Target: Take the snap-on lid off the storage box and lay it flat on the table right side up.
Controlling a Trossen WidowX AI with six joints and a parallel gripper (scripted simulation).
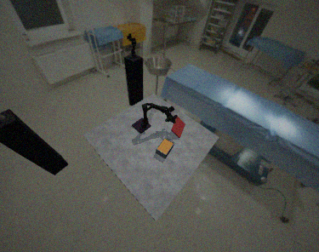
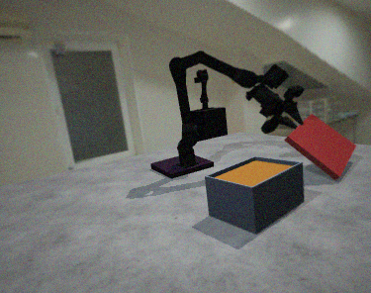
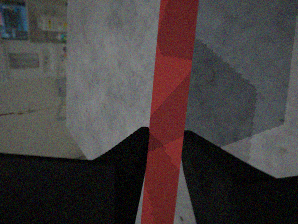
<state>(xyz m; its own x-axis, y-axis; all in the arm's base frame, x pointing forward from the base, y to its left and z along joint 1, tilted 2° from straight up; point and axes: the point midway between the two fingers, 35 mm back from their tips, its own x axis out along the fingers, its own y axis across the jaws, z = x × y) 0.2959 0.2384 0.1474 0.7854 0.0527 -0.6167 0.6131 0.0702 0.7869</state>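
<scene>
The red lid is 60 mm ahead of my gripper tip, 50 mm below it and 20 mm to the left of it. The rest, counted from my gripper tip: storage box 330 mm to the right, 90 mm below, 90 mm ahead.
</scene>
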